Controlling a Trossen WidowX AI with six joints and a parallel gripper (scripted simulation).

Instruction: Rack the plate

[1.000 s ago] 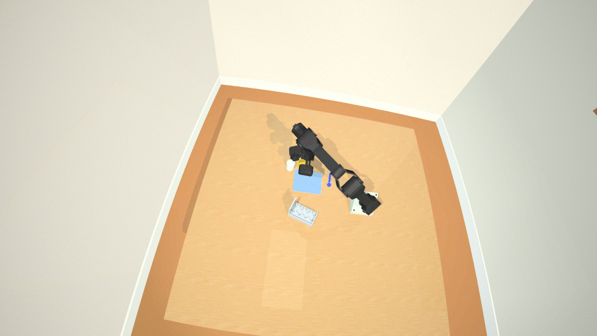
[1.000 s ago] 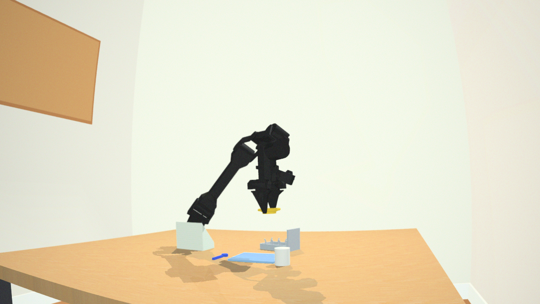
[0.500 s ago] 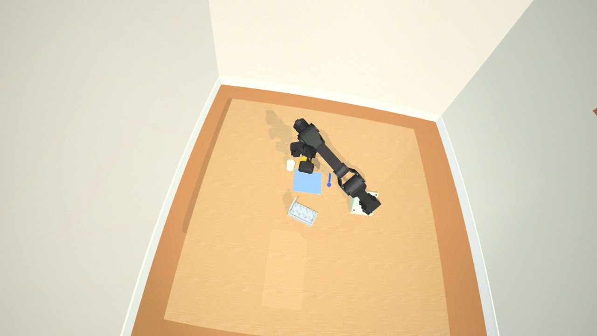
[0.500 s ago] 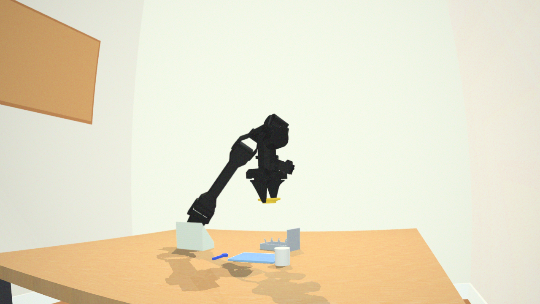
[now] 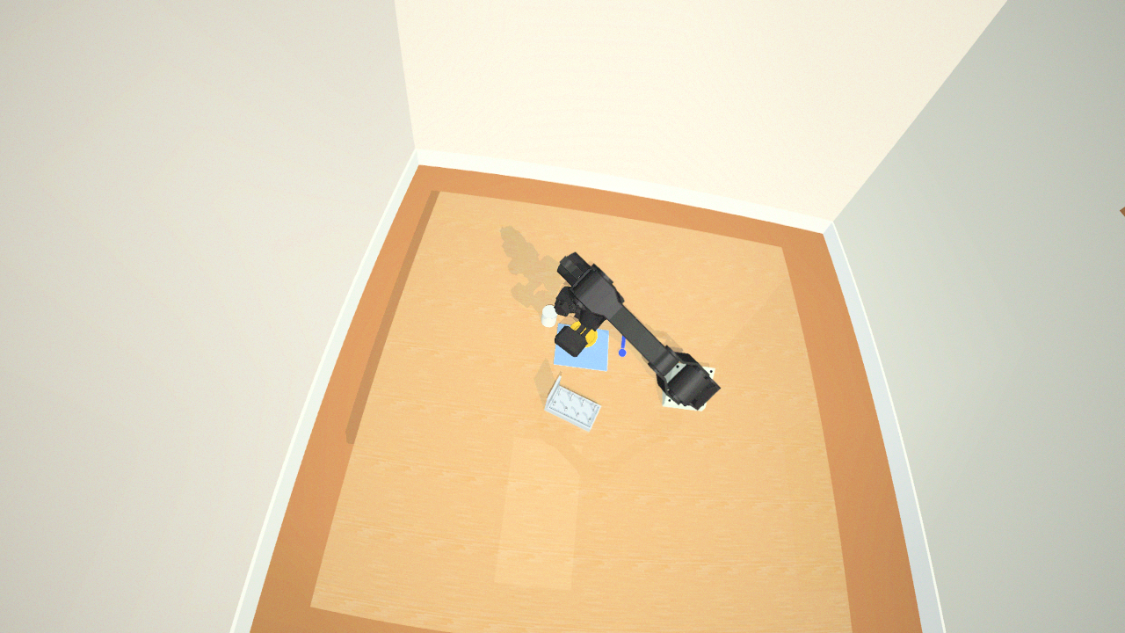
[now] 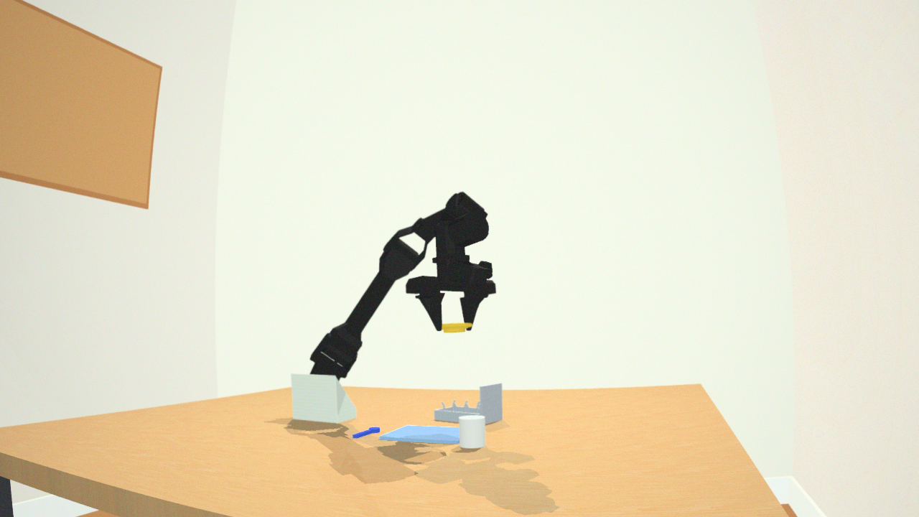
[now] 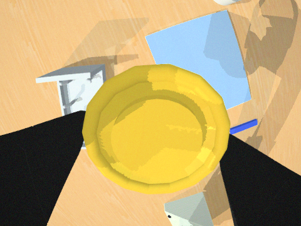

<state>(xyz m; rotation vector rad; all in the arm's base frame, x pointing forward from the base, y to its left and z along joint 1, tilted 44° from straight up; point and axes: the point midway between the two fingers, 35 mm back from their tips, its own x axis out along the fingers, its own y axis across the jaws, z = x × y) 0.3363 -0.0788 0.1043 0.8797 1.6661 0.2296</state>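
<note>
Now: gripper tip 170 mm above the grey dish rack, 110 mm to the right of it and 30 mm past it. From my gripper tip the other things lie so: yellow plate (10 mm above); then blue utensil (190 mm below, 130 mm behind, 110 mm to the right); then white cup (170 mm below, 140 mm to the right, 90 mm ahead).
</note>
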